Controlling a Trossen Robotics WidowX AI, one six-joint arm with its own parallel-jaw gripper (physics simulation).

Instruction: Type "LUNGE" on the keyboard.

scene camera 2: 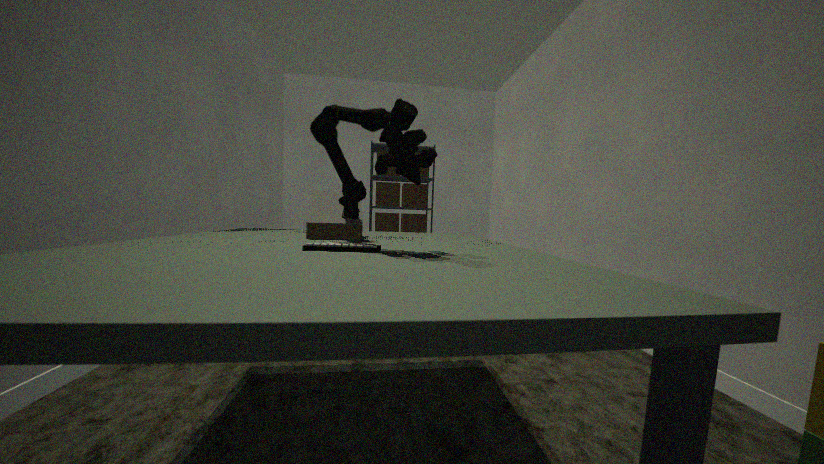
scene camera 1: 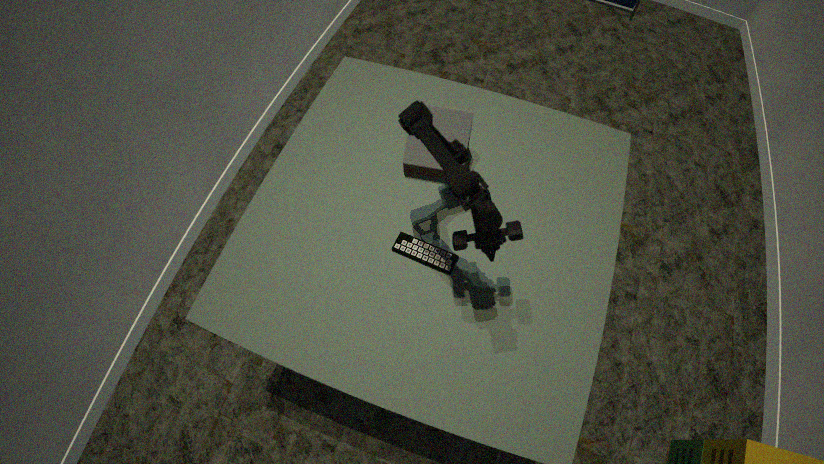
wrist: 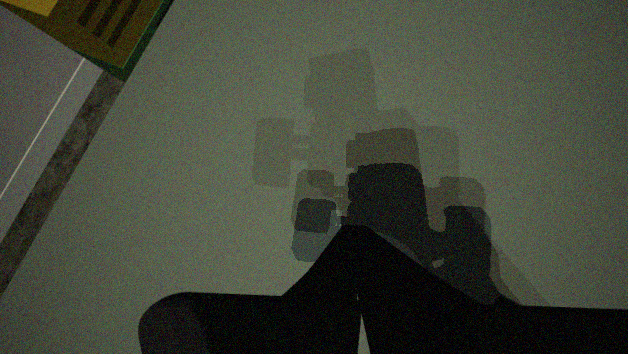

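A small black keyboard with several rows of white keys lies flat on the table. The letters on its keys are too small to read. The arm's shadow falls over its right end in scene camera 1. My gripper is shut and empty. It hangs well above the table, to the right of the keyboard in both scene views, and touches nothing. The keyboard does not show in the wrist view.
A flat box-shaped block sits at the arm's base, behind the keyboard. The pale table carries the arm's shadows. A yellow and green object stands beyond the table. A shelf rack stands at the far wall.
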